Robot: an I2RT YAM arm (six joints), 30 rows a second.
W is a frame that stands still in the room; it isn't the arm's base.
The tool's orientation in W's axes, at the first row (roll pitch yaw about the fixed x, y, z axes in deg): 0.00 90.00 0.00
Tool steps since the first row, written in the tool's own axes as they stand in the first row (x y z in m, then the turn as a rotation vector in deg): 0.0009 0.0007 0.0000 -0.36 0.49 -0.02; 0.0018 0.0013 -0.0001 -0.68 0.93 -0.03; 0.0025 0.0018 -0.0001 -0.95 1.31 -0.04; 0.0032 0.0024 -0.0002 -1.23 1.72 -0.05; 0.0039 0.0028 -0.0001 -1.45 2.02 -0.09; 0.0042 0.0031 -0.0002 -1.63 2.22 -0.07; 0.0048 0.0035 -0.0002 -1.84 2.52 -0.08; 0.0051 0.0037 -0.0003 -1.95 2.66 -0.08; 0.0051 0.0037 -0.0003 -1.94 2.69 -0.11; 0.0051 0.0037 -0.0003 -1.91 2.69 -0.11; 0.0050 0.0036 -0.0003 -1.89 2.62 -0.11; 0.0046 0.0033 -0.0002 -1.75 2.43 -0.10
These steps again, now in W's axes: 0.0000 0.0007 -0.0009 -0.02 0.49 0.36; -0.0001 0.0013 -0.0018 -0.03 0.93 0.68; -0.0001 0.0018 -0.0025 -0.04 1.31 0.95; -0.0002 0.0024 -0.0032 -0.05 1.72 1.23; -0.0001 0.0028 -0.0039 -0.09 2.02 1.45; -0.0002 0.0031 -0.0042 -0.07 2.22 1.63; -0.0002 0.0035 -0.0048 -0.08 2.52 1.84; -0.0003 0.0037 -0.0051 -0.08 2.66 1.95; -0.0003 0.0037 -0.0051 -0.11 2.69 1.94; -0.0003 0.0037 -0.0051 -0.11 2.69 1.91; -0.0003 0.0036 -0.0050 -0.11 2.62 1.89; -0.0002 0.0033 -0.0046 -0.10 2.43 1.75
